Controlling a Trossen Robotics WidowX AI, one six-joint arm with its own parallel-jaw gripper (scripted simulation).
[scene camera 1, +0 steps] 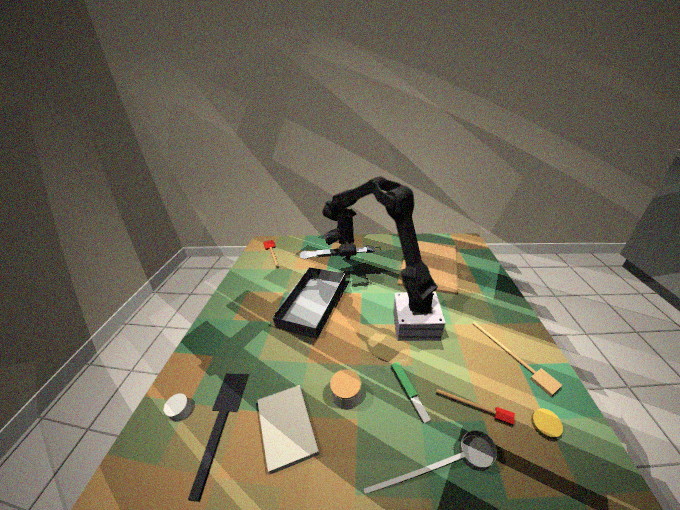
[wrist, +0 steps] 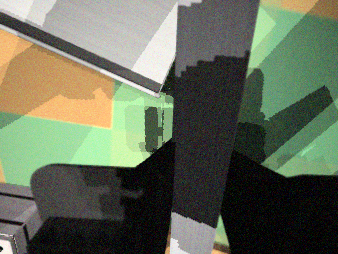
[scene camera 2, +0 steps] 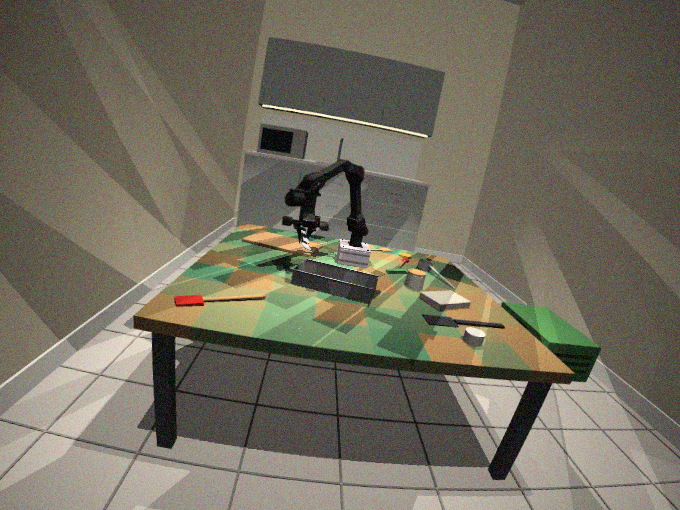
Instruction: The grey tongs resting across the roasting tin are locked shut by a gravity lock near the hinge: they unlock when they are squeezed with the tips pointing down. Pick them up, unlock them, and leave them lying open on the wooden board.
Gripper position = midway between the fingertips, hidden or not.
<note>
In view: the gripper [scene camera 2: 302,243], a white block [scene camera 1: 288,437], a wooden board [scene camera 1: 441,260] and a roasting tin [scene camera 1: 305,311].
The white block also shows in scene camera 2 [scene camera 2: 441,300]. The gripper also shows in the wrist view [wrist: 192,145]. The wooden board also shows in scene camera 2 [scene camera 2: 271,240]. The wrist view does not show the white block: it is out of frame.
</note>
